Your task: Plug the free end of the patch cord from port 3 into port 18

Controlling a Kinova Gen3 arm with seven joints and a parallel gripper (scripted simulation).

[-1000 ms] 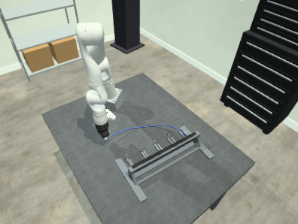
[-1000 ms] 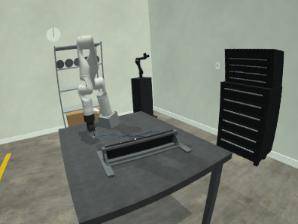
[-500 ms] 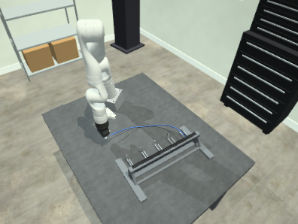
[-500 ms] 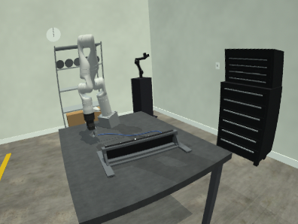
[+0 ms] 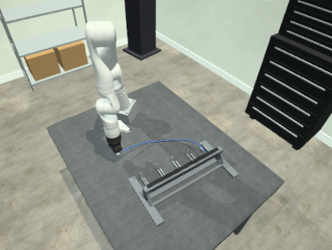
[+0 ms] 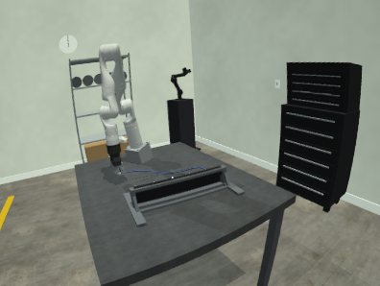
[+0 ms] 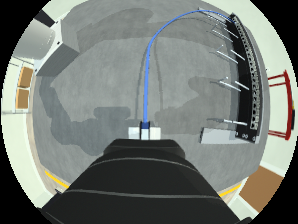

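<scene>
Now: hand 10 mm to the left of the plug and 10 mm above it.
</scene>
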